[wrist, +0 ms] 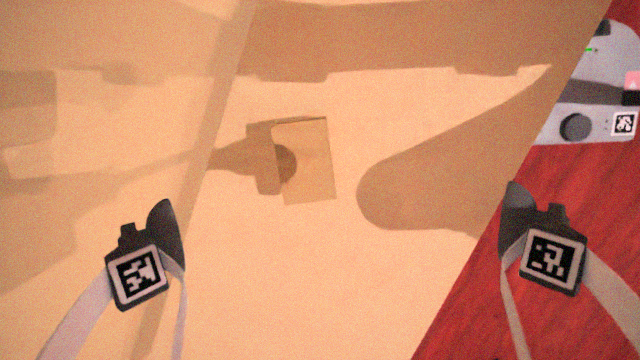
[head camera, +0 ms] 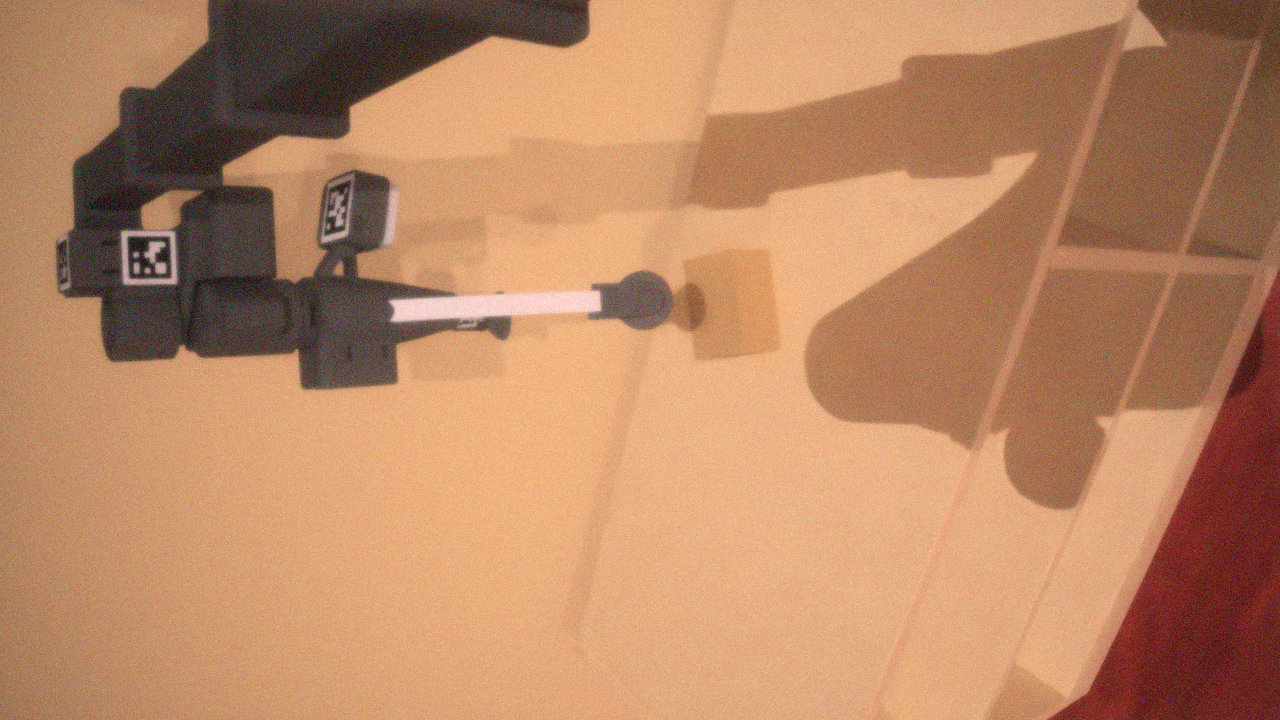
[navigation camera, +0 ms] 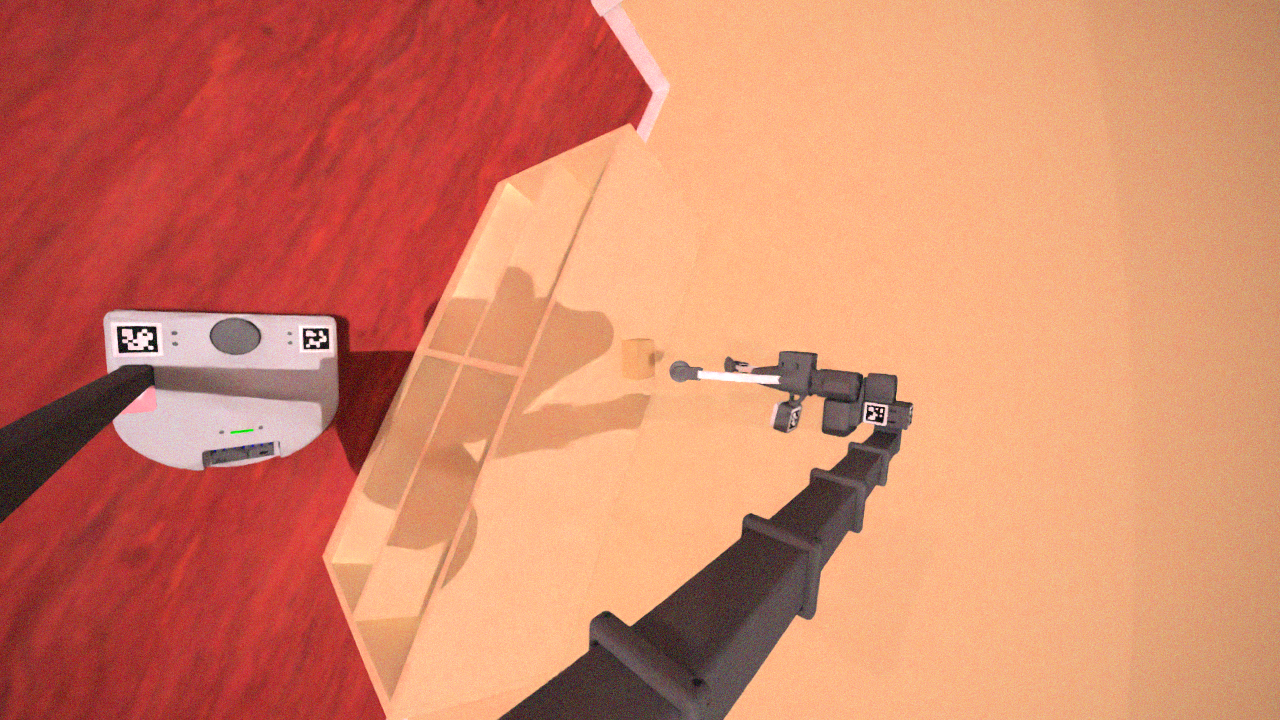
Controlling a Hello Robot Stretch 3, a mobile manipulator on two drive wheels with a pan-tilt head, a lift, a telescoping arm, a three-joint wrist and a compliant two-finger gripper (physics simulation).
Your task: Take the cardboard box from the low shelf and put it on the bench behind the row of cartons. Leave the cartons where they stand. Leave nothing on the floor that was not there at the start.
My gripper shows in the wrist view [336,217], in the head camera view [584,308] and in the navigation camera view [699,367]. A cardboard box shows in the wrist view [303,153], in the head camera view and in the navigation camera view. One and the same spot on a tan shelf unit: [head camera: 1017,259] is [wrist: 526,131]. One and the same spot on the cardboard box: [head camera: 731,299] is [navigation camera: 639,361].
